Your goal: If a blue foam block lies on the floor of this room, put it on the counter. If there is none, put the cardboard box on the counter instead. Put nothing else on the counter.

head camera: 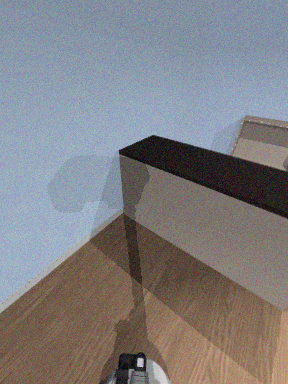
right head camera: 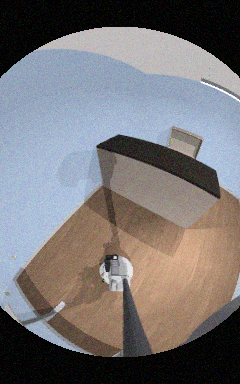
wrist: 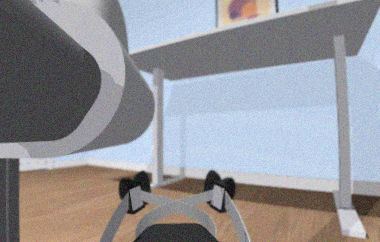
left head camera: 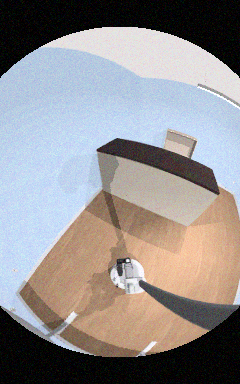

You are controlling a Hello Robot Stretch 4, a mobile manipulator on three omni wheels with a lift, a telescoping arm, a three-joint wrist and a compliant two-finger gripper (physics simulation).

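The counter has a dark top and a pale front and stands beyond the robot base; no object shows on the visible part of its top. My gripper is open in the wrist view, with its two black fingertips wide apart and no object between them. It points toward a table, away from the counter. A blue foam block does not show in any of the views, and neither does the cardboard box. The tabletop's upper surface is hidden in the wrist view.
A grey table on metal legs stands by the wall in the wrist view, with a framed picture above it. A pale framed panel shows behind the counter. Blue walls meet the wooden floor left of the base.
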